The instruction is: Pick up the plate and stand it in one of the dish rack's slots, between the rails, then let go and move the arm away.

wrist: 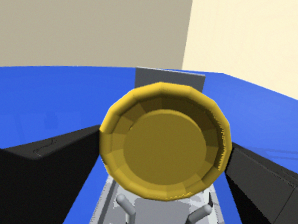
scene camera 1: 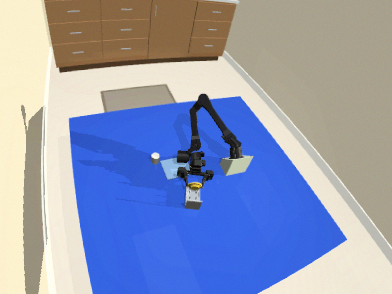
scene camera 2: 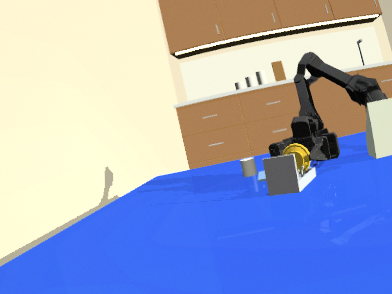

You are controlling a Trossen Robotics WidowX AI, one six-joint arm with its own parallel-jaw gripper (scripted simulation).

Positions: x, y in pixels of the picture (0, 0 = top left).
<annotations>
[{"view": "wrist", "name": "my gripper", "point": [164, 140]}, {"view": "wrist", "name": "yellow plate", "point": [165, 141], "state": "held by my gripper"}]
</annotations>
